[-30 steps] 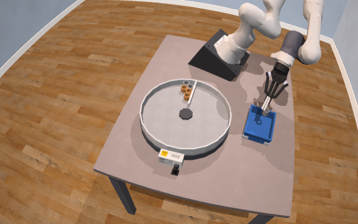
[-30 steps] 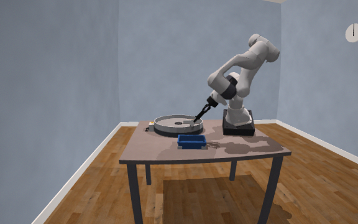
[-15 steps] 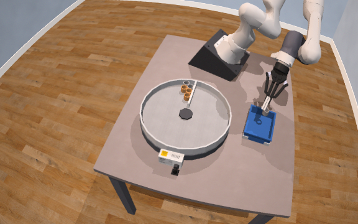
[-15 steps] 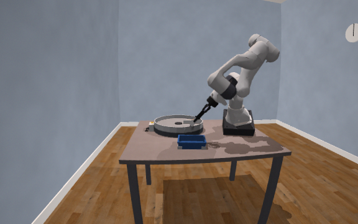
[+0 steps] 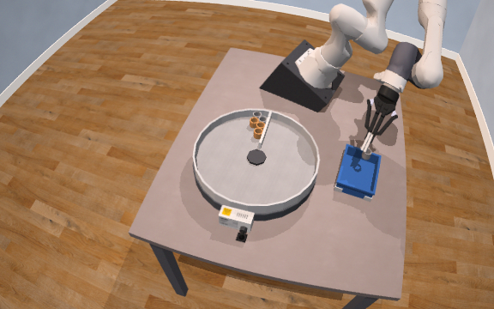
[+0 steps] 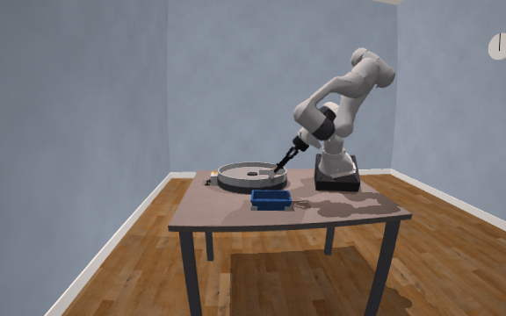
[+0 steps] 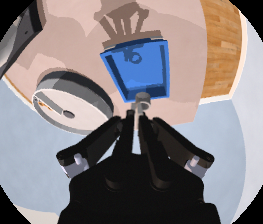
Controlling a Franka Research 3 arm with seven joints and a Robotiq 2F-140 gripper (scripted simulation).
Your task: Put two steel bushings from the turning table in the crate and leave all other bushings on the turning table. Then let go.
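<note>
My hand is 14 cm above the blue crate, 2 cm short of it and 1 cm to the right of it. Round my hand: grey round turning table 35 cm to the right, 13 cm ahead, 11 cm below.
</note>
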